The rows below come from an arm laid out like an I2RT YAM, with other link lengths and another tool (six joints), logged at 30 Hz.
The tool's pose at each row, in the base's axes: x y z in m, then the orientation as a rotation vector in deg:
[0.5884, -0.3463, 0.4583, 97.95, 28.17, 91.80]
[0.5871, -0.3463, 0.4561, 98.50, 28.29, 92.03]
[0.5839, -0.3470, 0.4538, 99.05, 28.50, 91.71]
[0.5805, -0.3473, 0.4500, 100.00, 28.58, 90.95]
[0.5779, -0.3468, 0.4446, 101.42, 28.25, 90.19]
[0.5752, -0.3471, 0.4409, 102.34, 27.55, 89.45]
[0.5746, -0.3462, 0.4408, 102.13, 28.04, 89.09]
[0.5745, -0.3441, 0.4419, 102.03, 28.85, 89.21]
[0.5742, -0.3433, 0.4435, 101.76, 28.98, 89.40]
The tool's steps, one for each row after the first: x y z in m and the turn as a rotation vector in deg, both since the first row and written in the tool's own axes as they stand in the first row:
[-0.0017, -0.0013, -0.0014, 0.47, -0.03, 0.36]
[-0.0043, -0.0019, -0.0044, 0.89, -0.37, 0.35]
[-0.0076, -0.0038, -0.0078, 1.41, -1.16, 0.33]
[-0.0114, -0.0075, -0.0106, 2.01, -2.26, 0.72]
[-0.0145, -0.0094, -0.0133, 2.07, -3.27, 1.03]
[-0.0141, -0.0100, -0.0141, 2.15, -3.27, 0.51]
[-0.0118, -0.0105, -0.0147, 2.58, -2.90, 0.19]
[-0.0102, -0.0098, -0.0151, 2.51, -2.64, 0.12]

